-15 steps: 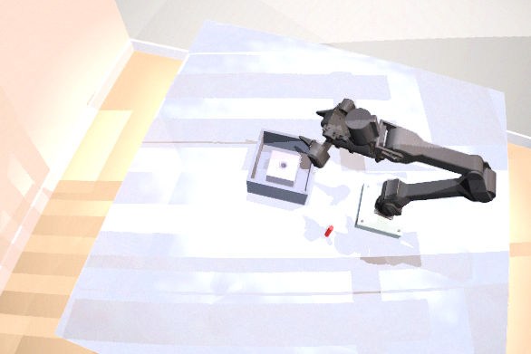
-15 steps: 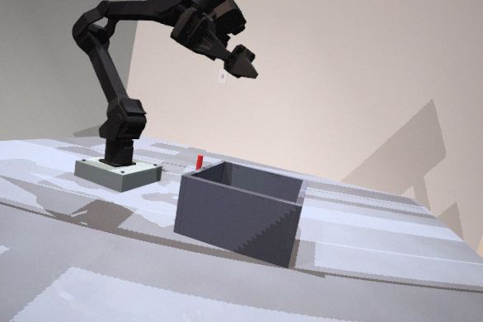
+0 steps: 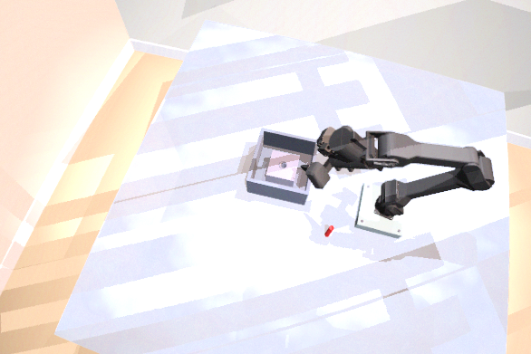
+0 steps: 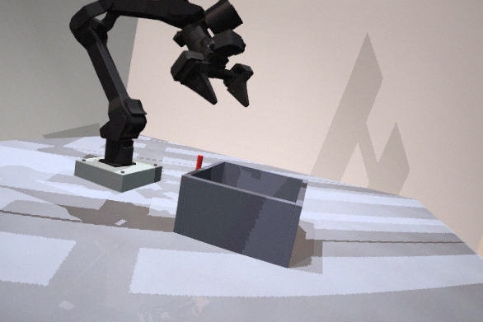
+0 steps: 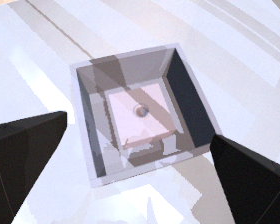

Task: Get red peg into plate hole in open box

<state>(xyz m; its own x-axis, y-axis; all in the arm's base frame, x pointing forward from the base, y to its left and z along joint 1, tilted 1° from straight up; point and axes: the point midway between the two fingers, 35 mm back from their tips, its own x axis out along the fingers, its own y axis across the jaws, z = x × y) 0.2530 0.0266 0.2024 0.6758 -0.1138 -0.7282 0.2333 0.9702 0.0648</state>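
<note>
My gripper tip is 13 cm past the red peg, 12 cm to the right of it and 18 cm above it. The rest, counted from my gripper tip: grey box 8 cm ahead, 2 cm to the right, 19 cm below; then pale plate 8 cm ahead, 2 cm to the right, 18 cm below.
</note>
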